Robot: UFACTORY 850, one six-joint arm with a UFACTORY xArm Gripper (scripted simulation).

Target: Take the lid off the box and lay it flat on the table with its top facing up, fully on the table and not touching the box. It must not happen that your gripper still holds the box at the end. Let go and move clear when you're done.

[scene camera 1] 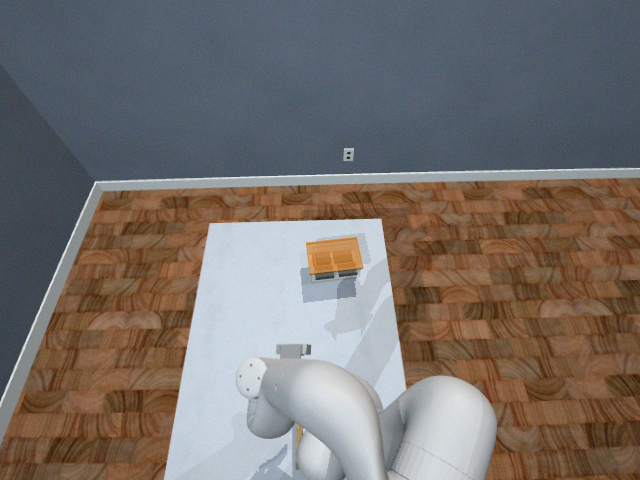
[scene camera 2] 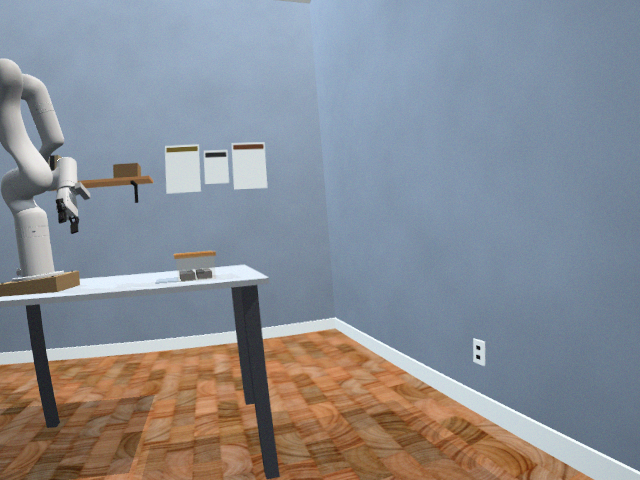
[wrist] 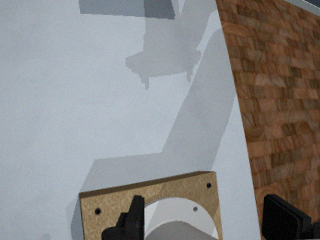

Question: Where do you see a lid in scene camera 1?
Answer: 336,255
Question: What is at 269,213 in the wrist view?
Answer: My gripper.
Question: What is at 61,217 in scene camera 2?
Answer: My gripper.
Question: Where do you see a box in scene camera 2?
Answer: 200,268
